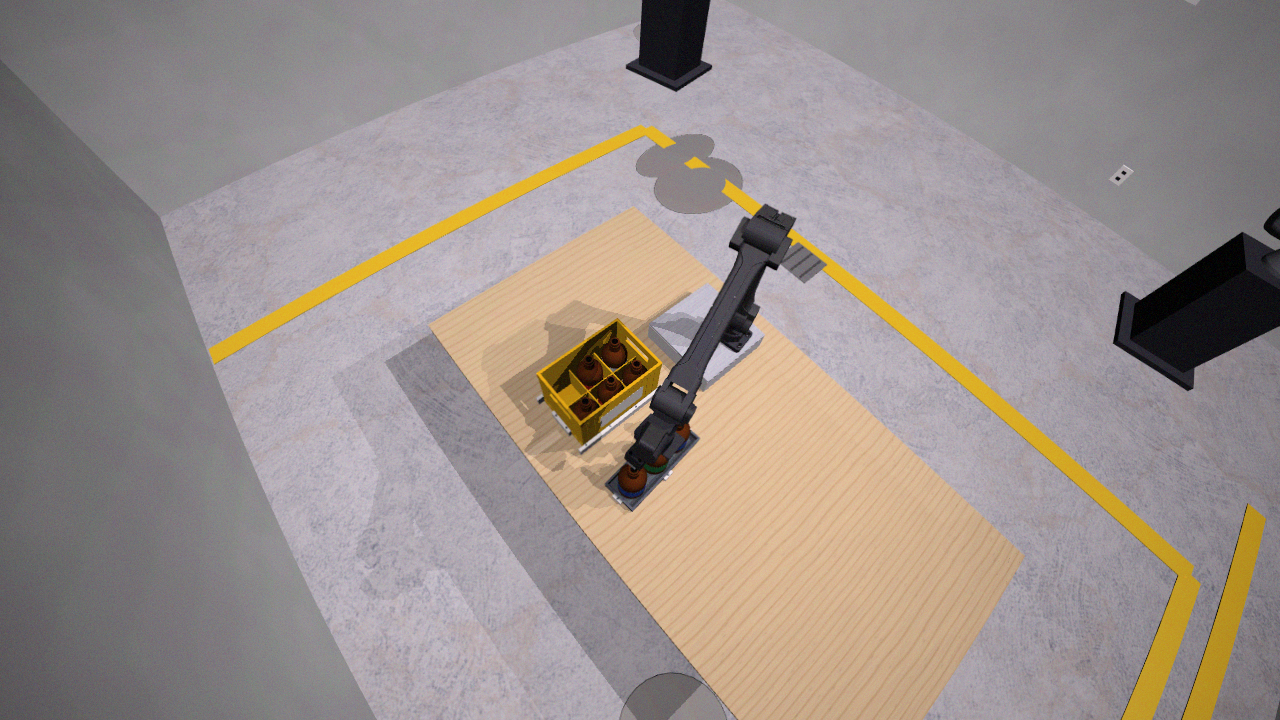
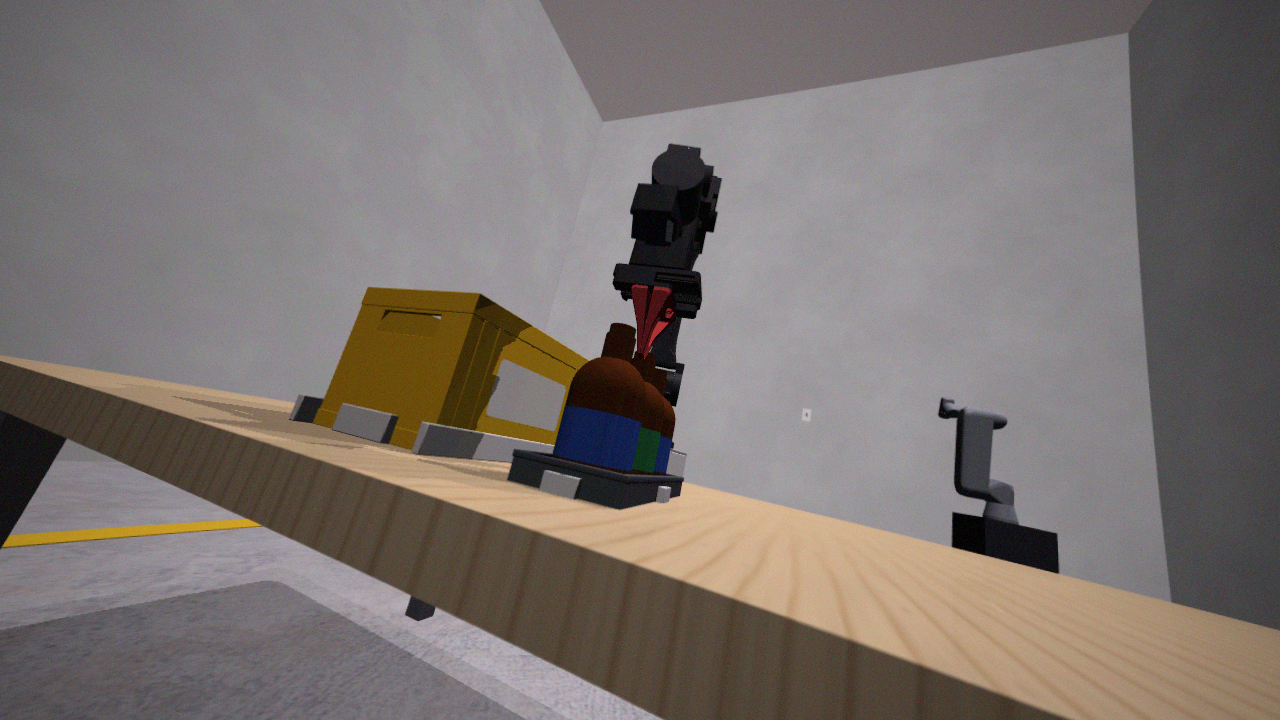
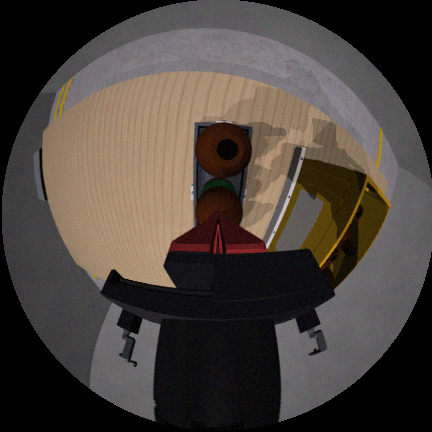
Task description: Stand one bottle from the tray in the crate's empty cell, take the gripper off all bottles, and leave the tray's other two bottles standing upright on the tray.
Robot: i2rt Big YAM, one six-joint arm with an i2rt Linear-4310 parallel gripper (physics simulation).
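Frame: origin at the arm's base, x ahead, y left, z up, level; centimetres.
Seen in the pictures: gripper, fingertip midpoint: (image 2: pixel 640 356) (image 3: pixel 217 214); arm's base, origin of the base link: (image 1: pixel 728 333).
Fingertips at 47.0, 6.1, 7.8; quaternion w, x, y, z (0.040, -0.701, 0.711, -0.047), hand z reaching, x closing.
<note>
Offsets run from my fingertips to a thing's top centre, as dx, dy, dz. "spot": to the spot under its first point. Level surfaces: height alone.
My gripper (image 2: pixel 644 354) (image 3: pixel 217 214) is shut with nothing between its red fingers. Its tips are right at the neck of the green-labelled bottle @[-2.6, -0.1, +1.1] (image 1: pixel 657 464) (image 2: pixel 648 449) (image 3: pixel 219 204), the middle one on the tray; whether they touch it I cannot tell. A blue-labelled bottle @[+6.4, -0.8, +1.1] (image 1: pixel 631 480) (image 2: pixel 597 435) (image 3: pixel 215 152) stands upright at the tray's near end. Another blue-labelled bottle @[-10.7, +0.3, +1.1] (image 1: pixel 683 437) (image 2: pixel 665 454) stands at the far end, partly hidden. The grey tray @[-2.3, -0.1, -12.3] (image 1: pixel 632 506) (image 2: pixel 617 493) (image 3: pixel 204 176) holds all three. The yellow crate @[-8.5, -24.3, +2.6] (image 1: pixel 558 407) (image 2: pixel 407 358) holds several brown bottles; its empty cell @[spot: -2.5, -33.8, -14.1] (image 1: pixel 563 390) is at the left corner.
White rails @[-6.7, -14.6, -11.9] (image 1: pixel 617 423) (image 2: pixel 445 441) (image 3: pixel 286 200) run along the crate's base, between crate and tray. The arm's pale base plate (image 1: pixel 684 313) lies behind them on the wooden table @[dz -14.9] (image 1: pixel 805 501). The crate's walls stand higher than the tray.
</note>
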